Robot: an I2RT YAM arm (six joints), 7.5 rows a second.
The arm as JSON. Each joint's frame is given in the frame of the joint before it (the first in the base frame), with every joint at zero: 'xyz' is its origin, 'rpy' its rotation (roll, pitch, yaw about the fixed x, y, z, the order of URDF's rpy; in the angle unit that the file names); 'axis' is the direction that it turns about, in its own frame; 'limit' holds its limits. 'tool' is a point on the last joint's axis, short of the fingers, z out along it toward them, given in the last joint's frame.
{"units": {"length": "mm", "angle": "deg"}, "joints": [
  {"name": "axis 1", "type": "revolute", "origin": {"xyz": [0.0, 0.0, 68.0], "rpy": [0.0, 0.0, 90.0]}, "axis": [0.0, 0.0, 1.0], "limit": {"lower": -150.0, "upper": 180.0}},
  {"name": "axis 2", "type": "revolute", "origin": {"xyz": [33.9, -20.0, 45.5], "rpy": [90.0, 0.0, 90.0]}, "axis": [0.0, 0.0, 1.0], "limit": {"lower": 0.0, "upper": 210.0}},
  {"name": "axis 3", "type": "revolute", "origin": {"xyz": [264.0, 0.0, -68.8], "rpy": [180.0, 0.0, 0.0]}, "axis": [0.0, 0.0, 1.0], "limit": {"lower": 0.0, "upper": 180.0}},
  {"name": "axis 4", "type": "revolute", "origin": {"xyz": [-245.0, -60.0, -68.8], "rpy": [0.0, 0.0, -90.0]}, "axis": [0.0, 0.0, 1.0], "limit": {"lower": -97.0, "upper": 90.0}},
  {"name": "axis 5", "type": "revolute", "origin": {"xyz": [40.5, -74.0, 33.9], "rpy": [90.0, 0.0, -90.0]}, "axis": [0.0, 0.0, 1.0], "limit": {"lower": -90.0, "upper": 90.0}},
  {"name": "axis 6", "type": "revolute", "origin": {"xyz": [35.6, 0.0, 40.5], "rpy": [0.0, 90.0, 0.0]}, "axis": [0.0, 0.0, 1.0], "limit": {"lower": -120.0, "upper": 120.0}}
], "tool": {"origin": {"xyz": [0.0, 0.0, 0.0], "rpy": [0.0, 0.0, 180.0]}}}
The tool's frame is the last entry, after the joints.
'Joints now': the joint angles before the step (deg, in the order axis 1, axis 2, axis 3, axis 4, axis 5, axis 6). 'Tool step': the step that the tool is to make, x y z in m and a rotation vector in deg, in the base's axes. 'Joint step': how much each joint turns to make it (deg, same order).
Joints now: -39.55 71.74 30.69 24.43 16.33 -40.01
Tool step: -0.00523 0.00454 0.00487 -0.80 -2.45 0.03
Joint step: 0.00 -2.39 -1.21 0.95 -0.28 0.94
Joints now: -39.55 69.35 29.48 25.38 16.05 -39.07
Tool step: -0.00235 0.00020 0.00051 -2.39 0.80 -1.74
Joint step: 0.00 -0.30 -0.76 1.94 2.25 -1.96
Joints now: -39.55 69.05 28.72 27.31 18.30 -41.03
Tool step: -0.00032 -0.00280 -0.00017 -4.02 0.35 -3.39
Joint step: -0.01 1.28 -0.86 5.39 3.97 -2.76
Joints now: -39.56 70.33 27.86 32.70 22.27 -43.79
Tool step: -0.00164 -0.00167 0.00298 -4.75 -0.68 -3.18
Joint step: -0.08 0.85 -1.05 6.70 3.49 -3.07
